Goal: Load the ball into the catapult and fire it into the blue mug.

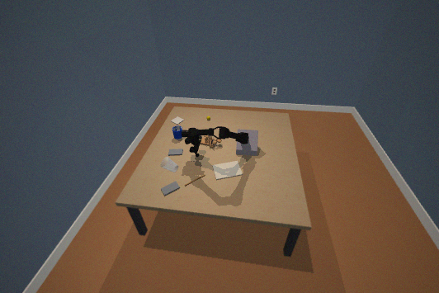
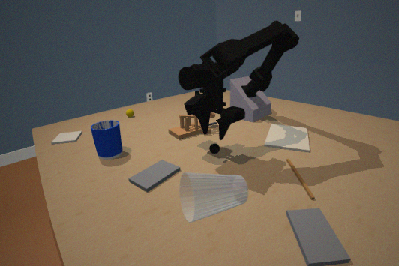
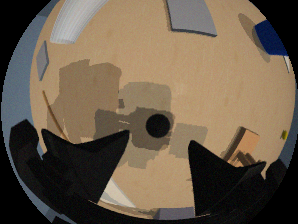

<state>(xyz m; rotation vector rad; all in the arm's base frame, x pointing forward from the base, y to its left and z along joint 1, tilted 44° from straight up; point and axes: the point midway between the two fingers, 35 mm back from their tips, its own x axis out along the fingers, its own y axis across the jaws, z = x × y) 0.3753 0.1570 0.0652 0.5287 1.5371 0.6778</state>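
Right now the black ball is 40 mm below my gripper tip. From my gripper tip the other things lie so: wooden catapult (90 mm behind, 170 mm to the right); wooden stick (60 mm behind, 260 mm to the left, 50 mm below); white sheet (280 mm behind, 110 mm to the left, 50 mm below).
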